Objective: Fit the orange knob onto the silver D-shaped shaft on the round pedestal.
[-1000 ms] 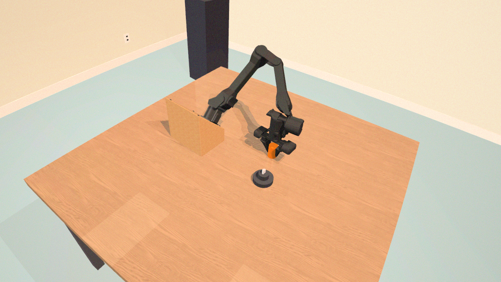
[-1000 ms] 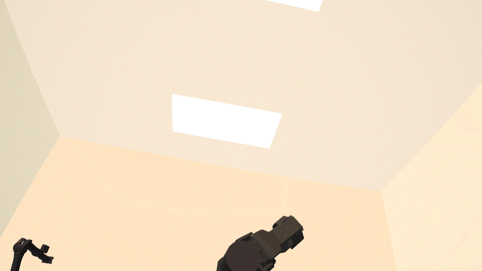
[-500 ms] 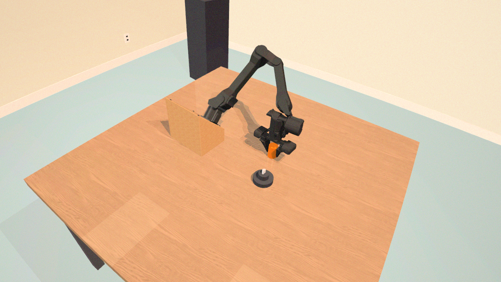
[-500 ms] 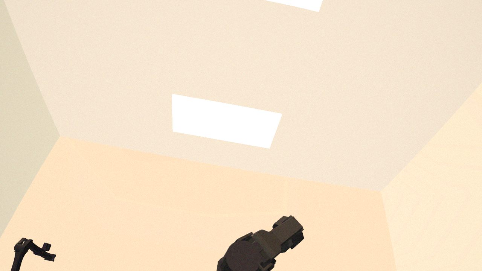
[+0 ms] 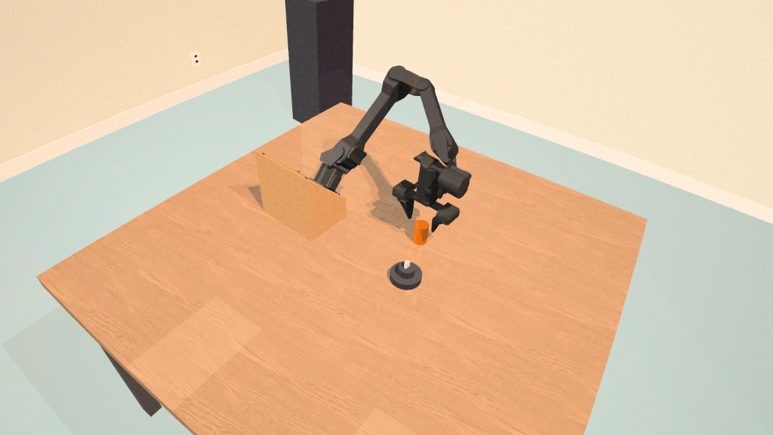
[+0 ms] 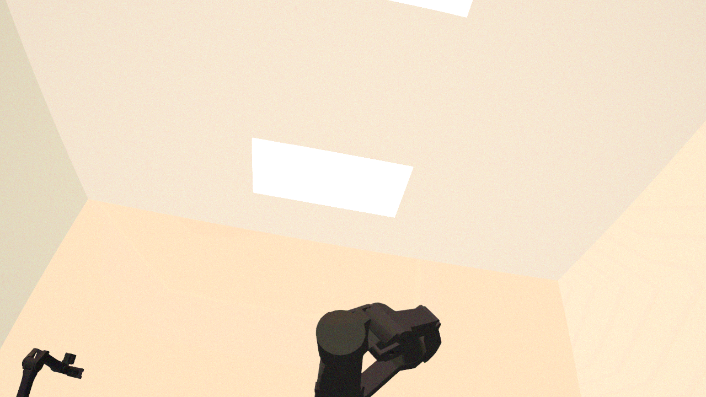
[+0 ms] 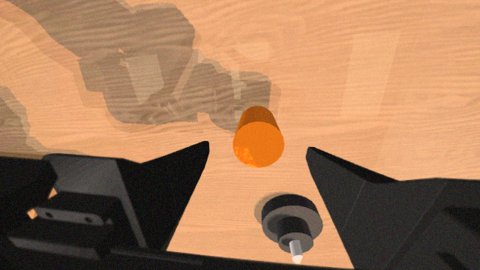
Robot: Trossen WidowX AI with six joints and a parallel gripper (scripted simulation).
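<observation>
Right now my gripper tip is 20 mm above the orange knob. From my gripper tip the other things lie so: round dark pedestal: 140 mm to the right, 70 mm ahead, 30 mm below.
</observation>
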